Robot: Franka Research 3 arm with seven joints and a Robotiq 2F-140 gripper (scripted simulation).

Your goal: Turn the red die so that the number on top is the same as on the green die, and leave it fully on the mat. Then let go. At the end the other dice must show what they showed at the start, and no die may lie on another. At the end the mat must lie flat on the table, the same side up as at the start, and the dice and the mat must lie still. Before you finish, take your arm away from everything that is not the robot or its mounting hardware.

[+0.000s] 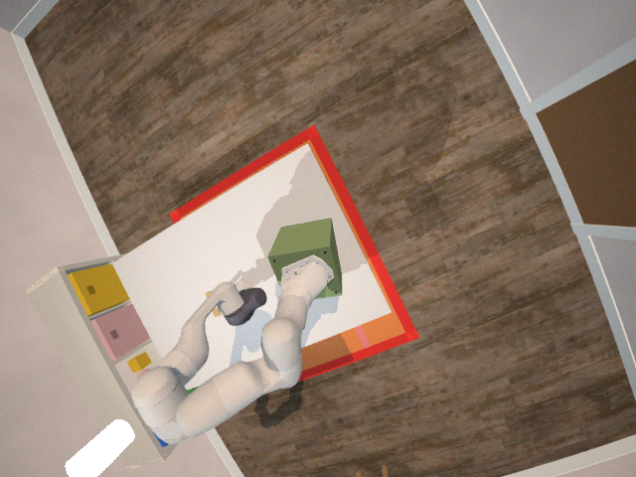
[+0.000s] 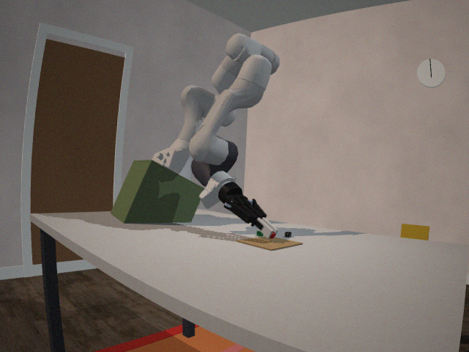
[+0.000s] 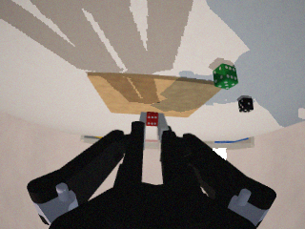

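The tan mat is 40 mm below my hand and 20 mm ahead of it. From my hand the other things lie so: green die 80 mm to the left, 60 mm behind, 40 mm below; black die 120 mm to the left, 40 mm below, 20 mm ahead; red die 20 mm below, 20 mm ahead, 10 mm to the right.
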